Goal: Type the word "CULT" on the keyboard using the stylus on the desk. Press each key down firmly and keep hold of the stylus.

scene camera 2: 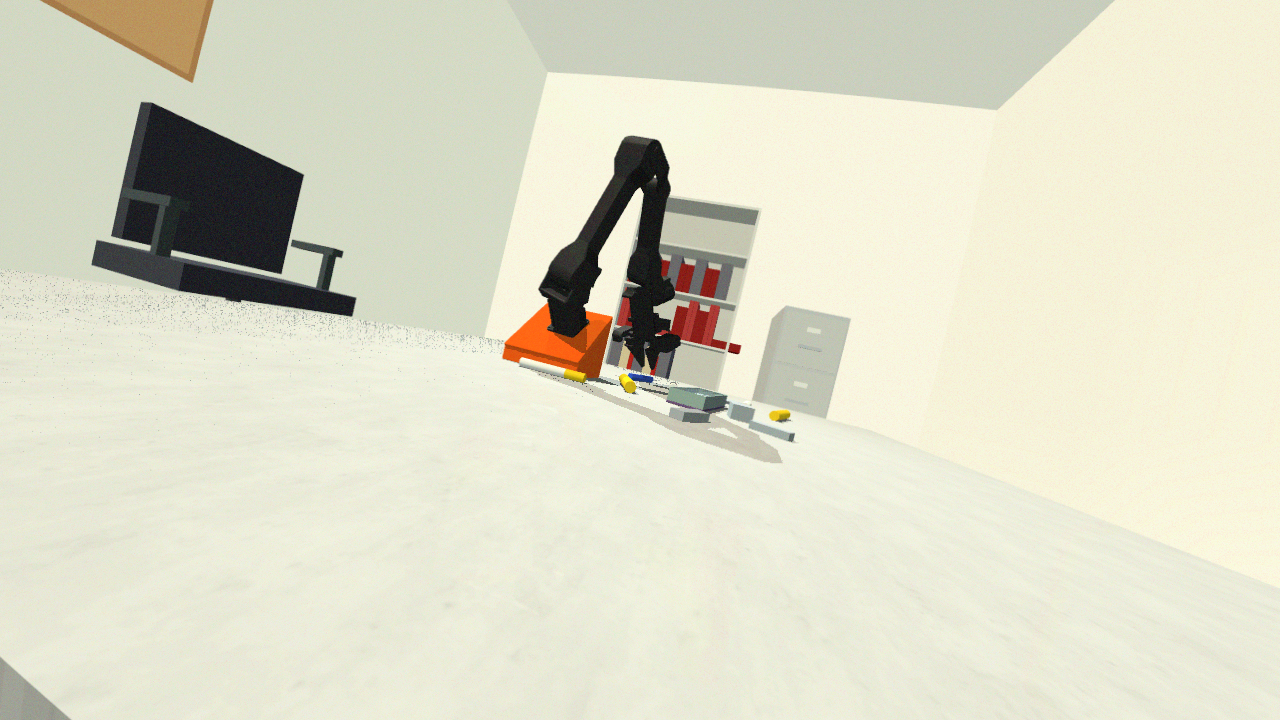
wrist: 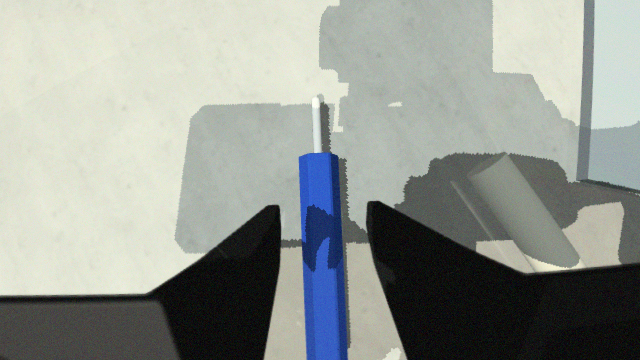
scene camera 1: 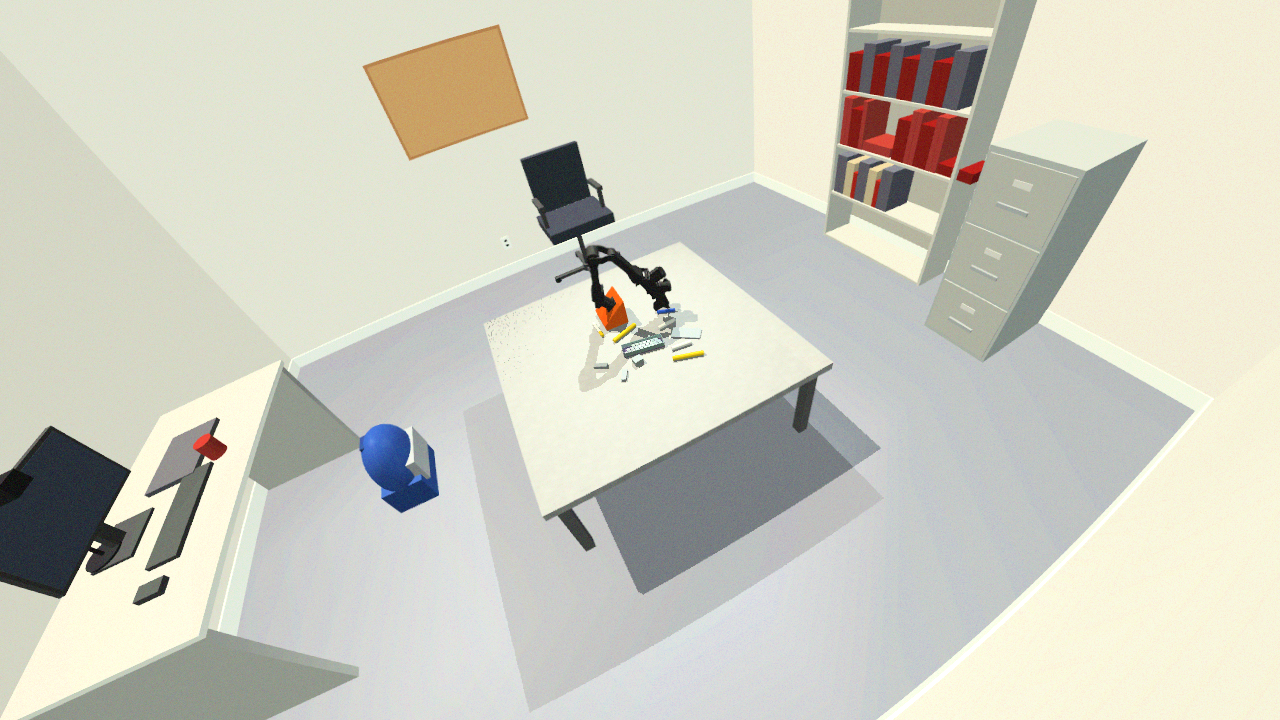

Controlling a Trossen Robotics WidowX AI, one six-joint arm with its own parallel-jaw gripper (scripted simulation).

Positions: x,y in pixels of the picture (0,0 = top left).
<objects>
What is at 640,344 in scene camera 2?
The gripper.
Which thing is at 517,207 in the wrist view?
A white cylinder.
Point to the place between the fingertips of the gripper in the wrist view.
323,214
</objects>
